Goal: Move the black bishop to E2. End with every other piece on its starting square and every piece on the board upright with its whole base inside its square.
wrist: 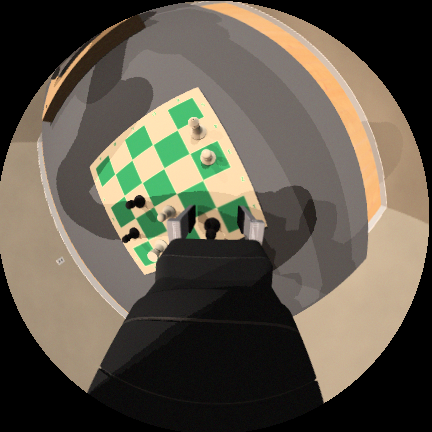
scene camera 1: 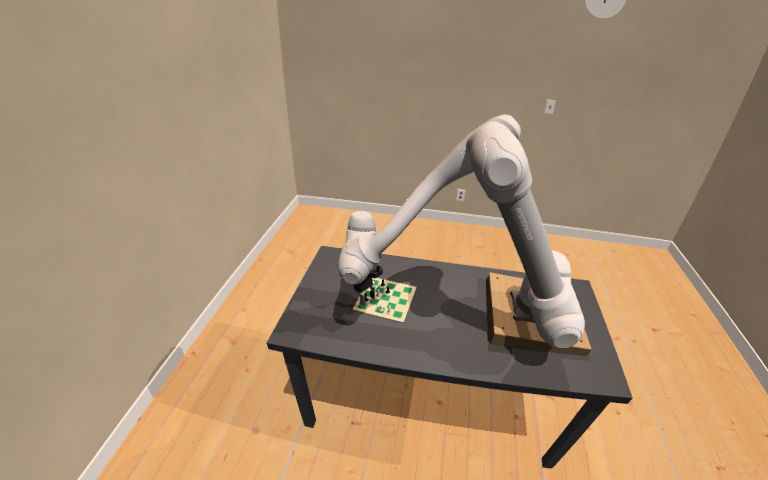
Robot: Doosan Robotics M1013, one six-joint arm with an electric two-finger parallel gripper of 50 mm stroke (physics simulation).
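Places are measured from the arm's base along level axes (x ahead, y left, z up), in metres.
Where they show: gripper, between the fingertips: point(wrist: 216, 213) point(scene camera 1: 367, 301).
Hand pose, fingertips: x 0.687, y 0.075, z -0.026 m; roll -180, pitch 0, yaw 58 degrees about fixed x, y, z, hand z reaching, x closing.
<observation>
Each offset is from my fingertips to the top centre of the thing. Level surfaces: height alone.
The green and cream board @[dx -0.067, dy -0.049, dz -0.012 m] point(scene camera 1: 403, 290) point(wrist: 171, 148) lies on the table. My gripper point(scene camera 1: 368, 294) point(wrist: 216, 213) is open over its left part in the scene view. A black piece @[dx +0.012, dy -0.015, dz +0.032 m] point(wrist: 212, 226) stands upright between the spread fingers in the wrist view, seemingly not gripped; its shape is too small to name surely as the bishop. Two other black pieces @[dx -0.038, dy -0.125, dz +0.020 m] point(scene camera 1: 382, 282) @[dx -0.070, dy -0.085, dz +0.020 m] point(scene camera 1: 387, 289) point(wrist: 136, 202) point(wrist: 131, 234) stand left of the fingers in the wrist view. The gripper body hides part of the board's near edge, and the square labels are too small to read.
Light pieces @[dx -0.033, dy -0.055, dz +0.020 m] point(wrist: 166, 214) @[dx +0.001, dy -0.097, dz +0.021 m] point(wrist: 158, 250) stand close to the left finger in the wrist view. Two more light pieces @[dx -0.100, dy +0.034, dz +0.032 m] point(wrist: 196, 129) @[dx -0.063, dy +0.027, dz +0.020 m] point(wrist: 207, 157) stand farther up the board. The arm's wooden base plate point(scene camera 1: 498, 316) is at the right of the dark table @[dz -0.018 m] point(scene camera 1: 453, 350).
</observation>
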